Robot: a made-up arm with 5 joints. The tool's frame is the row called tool.
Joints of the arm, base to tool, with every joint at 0 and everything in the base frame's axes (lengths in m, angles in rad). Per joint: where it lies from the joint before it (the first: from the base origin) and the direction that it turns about. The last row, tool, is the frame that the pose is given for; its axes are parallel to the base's.
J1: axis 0 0 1 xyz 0 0 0.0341
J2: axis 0 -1 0 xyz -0.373 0.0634 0.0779
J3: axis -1 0 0 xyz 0.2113 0.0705 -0.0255
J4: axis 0 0 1 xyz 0.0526 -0.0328 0.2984
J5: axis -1 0 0 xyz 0.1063 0.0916 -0.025
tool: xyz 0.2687 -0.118 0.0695
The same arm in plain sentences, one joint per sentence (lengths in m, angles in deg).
The arm has five revolute joints in a row. What follows holds with every joint at zero, and every direction is one of the base frame's.
Joint 1 sits 0.0341 m along +z from the base frame's origin and rotates about +z.
Joint 2 sits 0.373 m along -x and 0.0634 m along +y and 0.0779 m along +z from joint 1 and rotates about -y.
Joint 3 sits 0.2113 m along +x and 0.0705 m along +y and 0.0255 m along -z from joint 2 and rotates about -x.
Joint 4 sits 0.0526 m along +x and 0.0328 m along -y and 0.2984 m along +z from joint 3 and rotates about +z.
Joint 5 sits 0.1063 m along +x and 0.0916 m along +y and 0.025 m along -z from joint 4 and rotates about -x.
The tool frame, which is the frame that the pose is given for, sits 0.2687 m along +x and 0.118 m along -y and 0.0695 m along +z from joint 5; its axes are parallel to the base frame's.

